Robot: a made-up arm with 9 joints.
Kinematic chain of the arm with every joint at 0, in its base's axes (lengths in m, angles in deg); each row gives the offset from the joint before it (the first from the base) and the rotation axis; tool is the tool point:
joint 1: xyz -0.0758 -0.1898 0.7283 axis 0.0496 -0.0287 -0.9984
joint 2: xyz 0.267 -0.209 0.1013 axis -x
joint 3: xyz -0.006 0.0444 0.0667 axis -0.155 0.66 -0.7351
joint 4: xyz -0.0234 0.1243 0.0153 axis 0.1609 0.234 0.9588
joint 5: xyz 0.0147 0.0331 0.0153 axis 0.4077 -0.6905 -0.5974
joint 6: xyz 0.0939 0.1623 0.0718 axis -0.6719 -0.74 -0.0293
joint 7: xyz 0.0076 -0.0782 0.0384 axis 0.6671 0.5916 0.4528
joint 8: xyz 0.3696 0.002 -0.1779 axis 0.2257 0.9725 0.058
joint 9: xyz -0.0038 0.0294 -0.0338 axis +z
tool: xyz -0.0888 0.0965 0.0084
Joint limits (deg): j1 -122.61..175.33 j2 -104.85..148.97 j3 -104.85..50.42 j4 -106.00..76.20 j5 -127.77..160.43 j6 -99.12..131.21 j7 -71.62..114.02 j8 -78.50..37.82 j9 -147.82..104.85
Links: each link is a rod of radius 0.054 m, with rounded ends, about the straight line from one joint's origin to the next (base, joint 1, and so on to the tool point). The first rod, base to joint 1, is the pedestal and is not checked.
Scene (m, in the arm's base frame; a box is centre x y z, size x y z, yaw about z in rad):
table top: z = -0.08
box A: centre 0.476 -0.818 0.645 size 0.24 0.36 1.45 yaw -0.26
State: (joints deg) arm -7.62 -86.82 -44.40 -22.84 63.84 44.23 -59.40 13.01 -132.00
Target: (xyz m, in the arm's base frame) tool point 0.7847 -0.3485 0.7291
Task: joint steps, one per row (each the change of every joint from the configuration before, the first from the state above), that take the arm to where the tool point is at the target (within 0.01 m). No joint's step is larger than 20 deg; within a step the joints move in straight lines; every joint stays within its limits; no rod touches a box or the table.
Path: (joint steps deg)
1: -1.67 -3.61 -2.76 8.63 19.32 -3.35 -2.44 4.96 6.75
2: -1.68 -3.60 -2.76 8.62 19.32 -3.35 -2.45 4.96 6.74
3: -1.67 -3.61 -2.76 8.63 19.31 -3.35 -2.44 4.97 6.75
4: -1.67 -3.60 -2.76 8.62 19.32 -3.35 -2.45 4.96 6.75
5: -1.68 -3.61 -2.76 8.63 19.32 -3.35 -2.44 4.96 6.75
6: -4.33 5.75 2.49 0.15 -18.09 -6.82 2.36 -11.80 -7.81
7: -4.33 5.74 2.49 0.15 -18.08 -6.83 2.36 -11.81 -7.80
8: -4.33 5.75 2.50 0.15 -18.09 -6.83 2.36 -11.80 -7.80
9: -4.34 5.75 2.49 0.15 -18.09 -6.83 2.36 -11.80 -7.80
10: -4.33 5.74 2.50 0.15 -18.08 -6.82 2.36 -11.81 -7.80
11: -5.69 -0.47 2.02 -8.47 -6.03 6.75 6.97 14.00 1.79
12: -5.69 -0.47 2.03 -8.47 -6.02 6.76 6.97 13.99 1.79
13: -5.69 -0.46 2.02 -8.47 -6.03 6.76 6.97 14.00 1.80

